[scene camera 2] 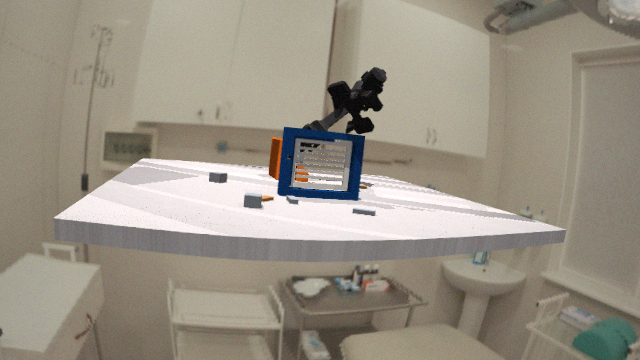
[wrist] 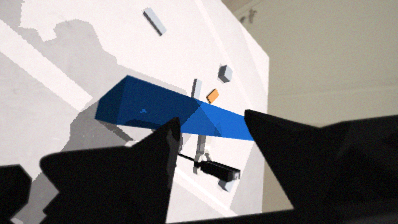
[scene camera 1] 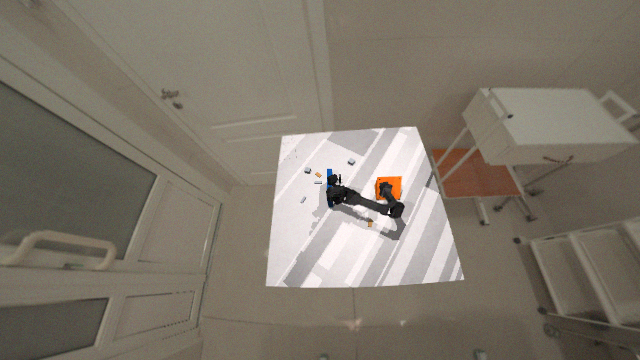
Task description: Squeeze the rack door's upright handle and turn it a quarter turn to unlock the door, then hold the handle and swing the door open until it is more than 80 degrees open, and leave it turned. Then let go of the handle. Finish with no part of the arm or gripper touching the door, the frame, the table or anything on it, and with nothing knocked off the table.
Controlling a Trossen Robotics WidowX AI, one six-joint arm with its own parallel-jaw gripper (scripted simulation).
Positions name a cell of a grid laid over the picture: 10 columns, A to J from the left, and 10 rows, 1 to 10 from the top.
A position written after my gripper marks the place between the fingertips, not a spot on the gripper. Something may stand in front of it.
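My gripper's open and it holds nothing; you'd find the gripper (scene camera 2: F4) in scene camera 2, and the wrist view has the gripper (wrist: F6) as well. There's also a rack (scene camera 2: E4) that I can see, and the wrist view gives me that rack (wrist: D5) too.
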